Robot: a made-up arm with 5 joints.
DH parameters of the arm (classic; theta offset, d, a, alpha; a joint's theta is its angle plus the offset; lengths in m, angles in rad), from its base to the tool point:
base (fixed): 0.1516 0 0.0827 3.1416
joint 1: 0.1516 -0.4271 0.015 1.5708
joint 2: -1.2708 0 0.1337 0
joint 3: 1.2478 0 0.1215 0
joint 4: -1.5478 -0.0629 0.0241 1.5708
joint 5: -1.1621 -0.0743 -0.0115 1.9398
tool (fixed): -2.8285 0.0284 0 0
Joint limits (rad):
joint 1: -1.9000..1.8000
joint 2: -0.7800..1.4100
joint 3: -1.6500..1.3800
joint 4: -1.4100..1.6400
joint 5: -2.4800..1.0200
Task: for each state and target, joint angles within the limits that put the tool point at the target. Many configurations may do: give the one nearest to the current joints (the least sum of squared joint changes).
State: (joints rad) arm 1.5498 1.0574 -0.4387 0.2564 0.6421
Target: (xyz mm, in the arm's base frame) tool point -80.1 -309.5 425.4
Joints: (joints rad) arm 1.8000 1.0723 -0.9182 0.0478 0.8440
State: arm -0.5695 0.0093 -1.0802 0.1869 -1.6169
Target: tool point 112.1 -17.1 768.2
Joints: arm -0.1630 -0.1872 -1.2736 0.0172 -1.6495
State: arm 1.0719 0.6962 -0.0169 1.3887 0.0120
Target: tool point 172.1 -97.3 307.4
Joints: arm 0.4555 0.9855 0.1372 1.3477 -0.1401
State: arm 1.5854 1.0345 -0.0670 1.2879 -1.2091
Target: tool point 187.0 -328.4 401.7
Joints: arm 1.1727 1.1573 -1.0158 0.5144 -1.8485
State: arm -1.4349 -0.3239 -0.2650 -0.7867 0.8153
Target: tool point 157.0 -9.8 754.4
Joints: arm -1.3115 -0.5357 -0.7058 -0.6034 0.5693
